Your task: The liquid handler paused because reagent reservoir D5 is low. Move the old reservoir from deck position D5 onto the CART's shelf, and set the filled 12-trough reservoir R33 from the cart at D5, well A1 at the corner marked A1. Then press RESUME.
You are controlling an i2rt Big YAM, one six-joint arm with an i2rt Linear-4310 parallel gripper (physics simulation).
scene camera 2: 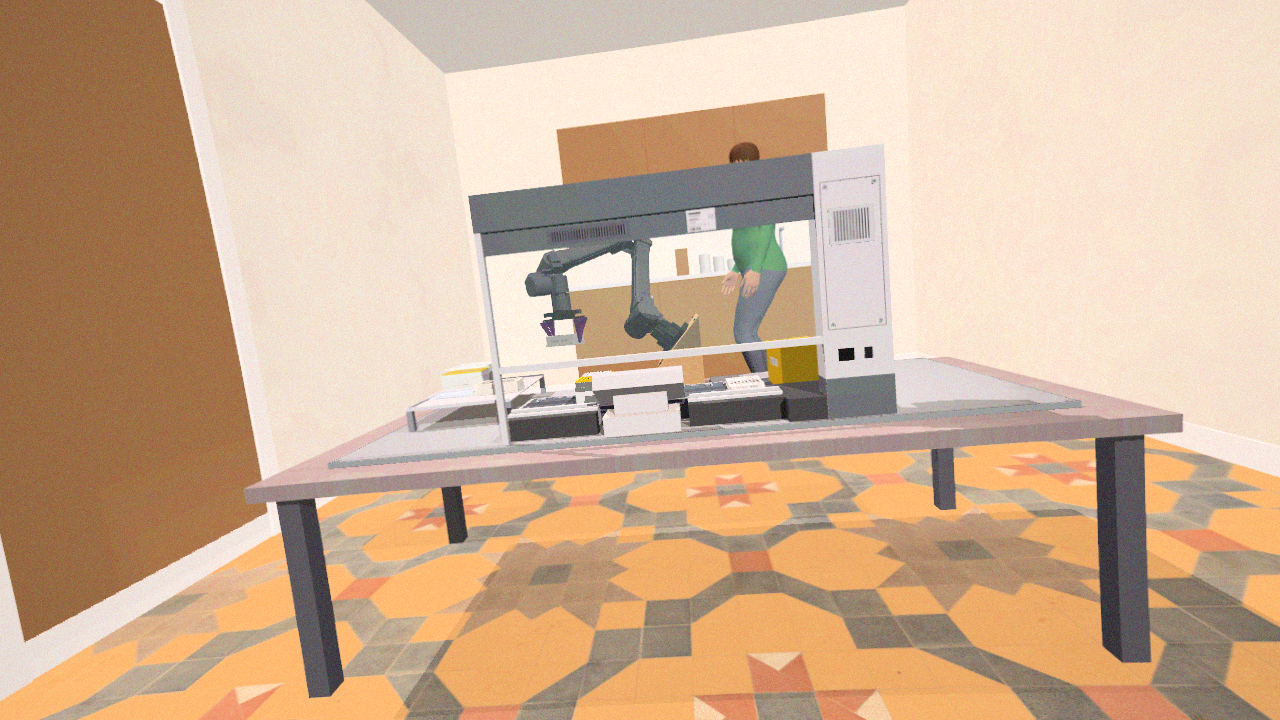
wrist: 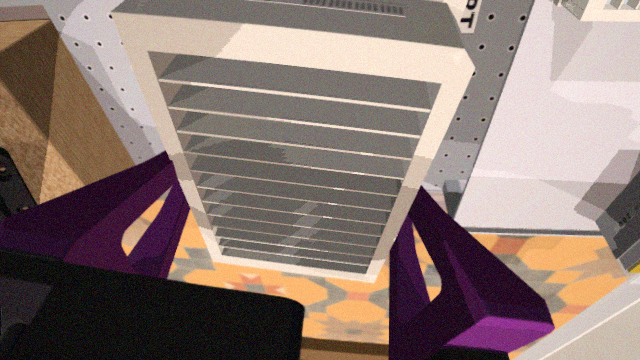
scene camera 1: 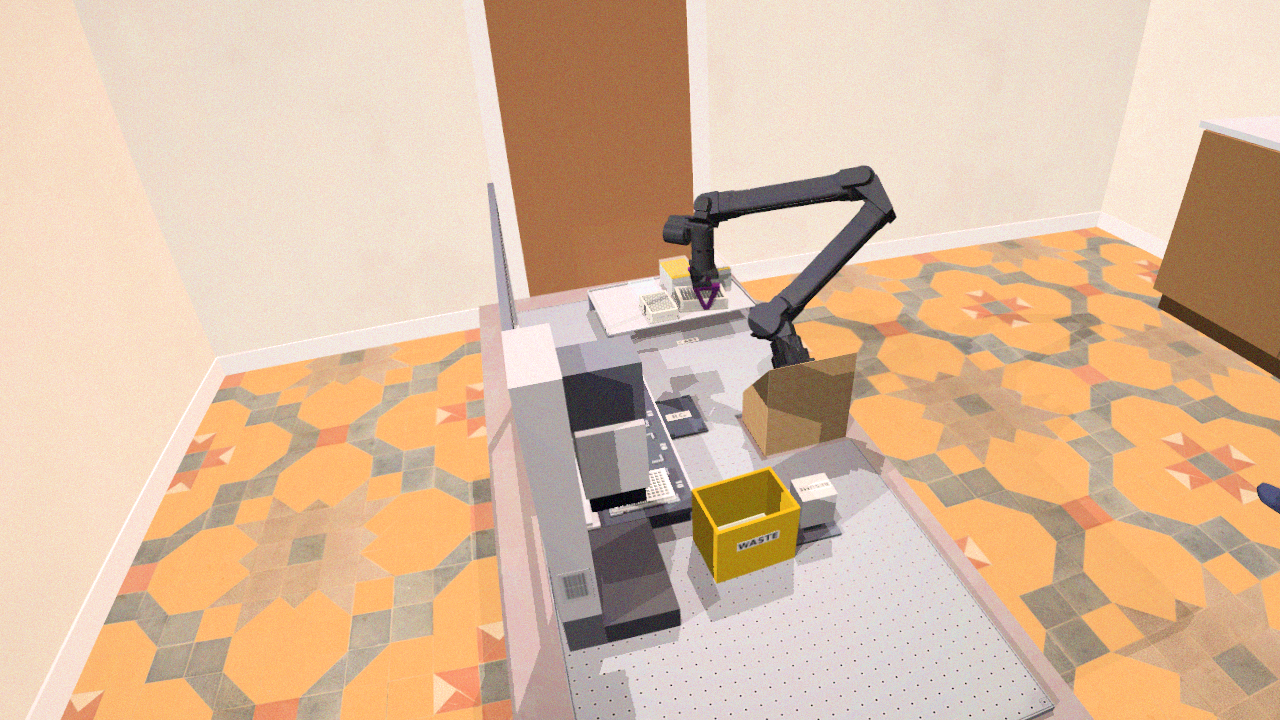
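Pixels of known places: gripper, fingertip midpoint: (wrist: 301,162) (scene camera 1: 704,301); arm's base, link origin: (scene camera 1: 794,373).
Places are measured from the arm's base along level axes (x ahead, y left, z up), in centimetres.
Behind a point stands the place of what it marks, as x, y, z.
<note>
My gripper (scene camera 1: 705,296) {15.0, -31.6, 3.5} (scene camera 2: 563,331) {15.0, -31.6, 3.5} (wrist: 301,162) {15.0, -31.6, 3.5}, with purple fingers, is shut on a white 12-trough reservoir (scene camera 2: 562,340) {22.0, -30.3, 5.1} (wrist: 300,45) {21.6, -31.5, 6.6}, one finger against each long side. In scene camera 2 it hangs above deck height, beside the cart (scene camera 1: 613,311) {38.4, -53.4, -8.3} (wrist: 540,175) {6.1, -52.7, -8.3}. Its troughs look grey inside; whether it is the old one or R33 I cannot tell. The cart shelf bears a white gridded piece (scene camera 1: 658,306) {25.4, -48.6, -5.6} and a yellow-topped box (scene camera 1: 673,266) {18.5, -65.2, -1.3} (scene camera 2: 466,376) {20.9, -63.3, -3.5}. The liquid handler (scene camera 1: 537,385) {49.6, 53.0, 40.4} (scene camera 2: 644,189) {59.7, 5.7, 37.7} hides much of its deck; D5 and RESUME cannot be made out.
A yellow WASTE bin (scene camera 1: 756,557) {18.4, 41.2, -10.4} (scene camera 2: 793,365) {27.9, 34.4, -6.4} stands by the deck, with a small white box (scene camera 1: 814,501) {6.1, 34.9, -4.6} beside it. A brown panel (scene camera 1: 810,402) {-1.6, 7.3, -2.9} stands near the arm's base. A dark pad (scene camera 1: 682,428) {25.7, -2.1, -13.5} lies beside the deck. A person (scene camera 2: 756,259) stands behind the table.
</note>
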